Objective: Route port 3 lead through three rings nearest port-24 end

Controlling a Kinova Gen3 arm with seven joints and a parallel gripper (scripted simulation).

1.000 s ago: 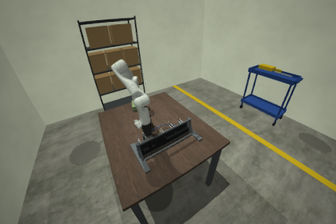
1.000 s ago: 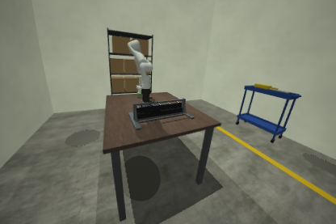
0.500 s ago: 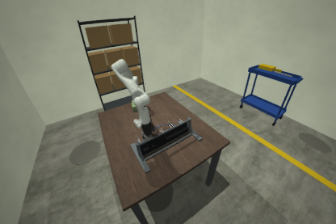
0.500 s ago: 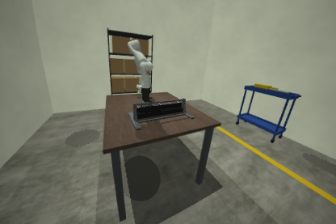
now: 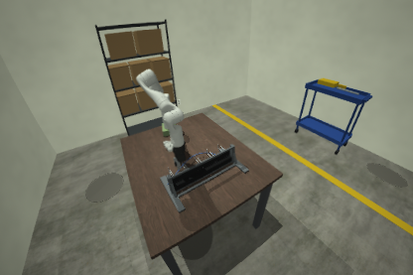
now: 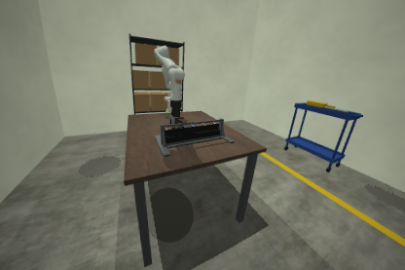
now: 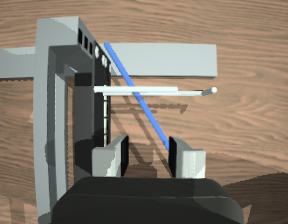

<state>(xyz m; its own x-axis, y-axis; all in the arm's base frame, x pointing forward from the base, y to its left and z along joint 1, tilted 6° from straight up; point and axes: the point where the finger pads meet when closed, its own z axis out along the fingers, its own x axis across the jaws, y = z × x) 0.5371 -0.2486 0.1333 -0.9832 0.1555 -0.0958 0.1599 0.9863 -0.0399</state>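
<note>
My gripper is now 8 cm short of the patch-panel rack, 14 cm to the right of it and 6 cm above it.
</note>
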